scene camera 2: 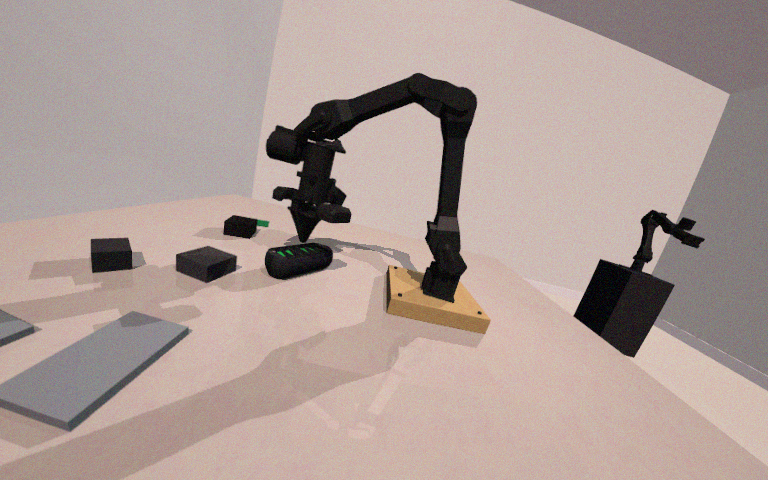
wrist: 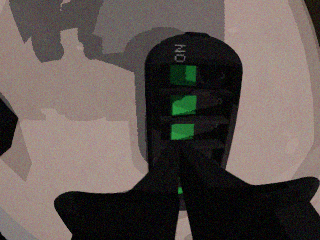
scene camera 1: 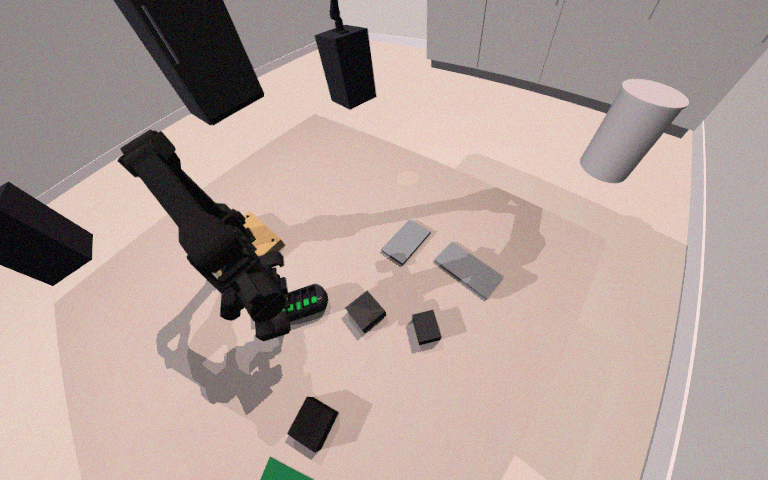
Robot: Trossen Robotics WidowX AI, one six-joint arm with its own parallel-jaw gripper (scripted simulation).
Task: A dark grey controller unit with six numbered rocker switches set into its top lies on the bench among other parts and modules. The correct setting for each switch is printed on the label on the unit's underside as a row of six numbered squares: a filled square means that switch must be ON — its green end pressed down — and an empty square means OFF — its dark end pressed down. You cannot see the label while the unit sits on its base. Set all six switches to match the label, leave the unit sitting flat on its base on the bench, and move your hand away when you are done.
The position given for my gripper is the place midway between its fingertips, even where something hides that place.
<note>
My gripper (scene camera 2: 302, 242) is shut, holding nothing. I also see a dark block (scene camera 1: 314, 420).
My gripper is seen too in the wrist view (wrist: 176, 145) and in scene camera 1 (scene camera 1: 287, 306).
</note>
